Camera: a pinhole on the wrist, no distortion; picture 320 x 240 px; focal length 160.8 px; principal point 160.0 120.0 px. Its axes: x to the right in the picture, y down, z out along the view. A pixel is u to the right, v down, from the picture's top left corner.
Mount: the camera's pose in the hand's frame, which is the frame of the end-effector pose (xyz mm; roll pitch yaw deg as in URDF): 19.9 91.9 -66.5 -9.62 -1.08 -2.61
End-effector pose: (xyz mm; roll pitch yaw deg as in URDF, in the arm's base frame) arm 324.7 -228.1 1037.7 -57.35 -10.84 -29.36
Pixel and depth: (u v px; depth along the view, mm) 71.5 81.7 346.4
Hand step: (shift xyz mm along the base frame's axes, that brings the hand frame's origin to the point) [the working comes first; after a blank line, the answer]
In the camera's frame: -190.6 -82.5 346.4

-28.9 339.7 53.5
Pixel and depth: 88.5 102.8 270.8
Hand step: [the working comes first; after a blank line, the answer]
In the camera's frame: -120.4 -29.0 270.8

22.2 254.4 -6.6
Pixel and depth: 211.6 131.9 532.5
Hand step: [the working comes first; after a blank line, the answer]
In the camera's frame: 170.9 39.4 532.5

392.8 350.0 100.7
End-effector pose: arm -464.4 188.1 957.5 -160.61 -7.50 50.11
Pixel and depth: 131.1 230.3 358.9
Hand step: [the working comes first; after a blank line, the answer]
In the camera's frame: -64.5 246.2 358.9

232.4 -179.8 -364.7
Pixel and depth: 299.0 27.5 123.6
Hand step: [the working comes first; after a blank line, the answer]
In the camera's frame: 106.8 -71.1 123.6

93.7 92.4 -61.3
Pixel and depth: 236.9 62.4 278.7
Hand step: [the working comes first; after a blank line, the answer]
In the camera's frame: 133.3 -99.8 278.7

78.1 160.7 -205.0
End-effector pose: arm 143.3 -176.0 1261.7 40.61 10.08 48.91
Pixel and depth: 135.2 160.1 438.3
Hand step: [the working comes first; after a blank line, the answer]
In the camera's frame: -67.6 109.3 438.3

32.1 13.1 443.9
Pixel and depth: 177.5 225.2 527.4
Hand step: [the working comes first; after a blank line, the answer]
In the camera's frame: 57.4 345.0 527.4

28.9 238.0 612.9
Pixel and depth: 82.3 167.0 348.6
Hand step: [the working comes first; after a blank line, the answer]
In the camera's frame: -168.4 101.9 348.6

-75.3 -42.4 383.4
